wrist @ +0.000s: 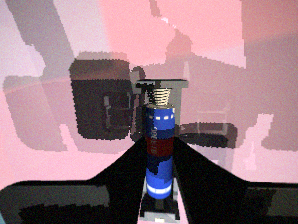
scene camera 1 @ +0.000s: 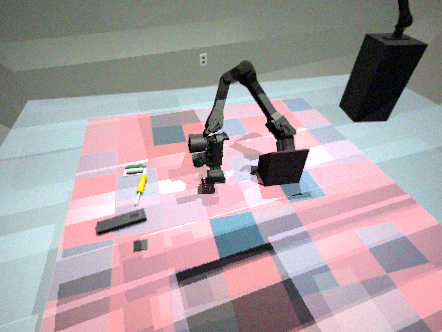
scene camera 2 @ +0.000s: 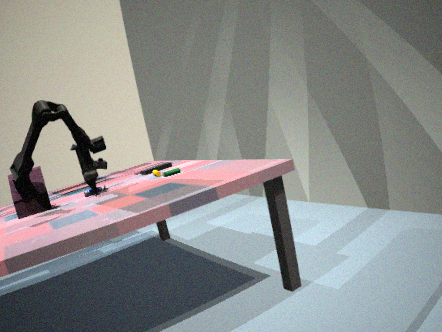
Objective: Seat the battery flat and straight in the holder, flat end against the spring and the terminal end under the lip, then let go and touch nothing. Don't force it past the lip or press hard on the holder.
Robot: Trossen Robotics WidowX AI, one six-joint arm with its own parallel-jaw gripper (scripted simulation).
Note:
In view: my gripper (wrist: 158, 141) and a battery (wrist: 159, 122).

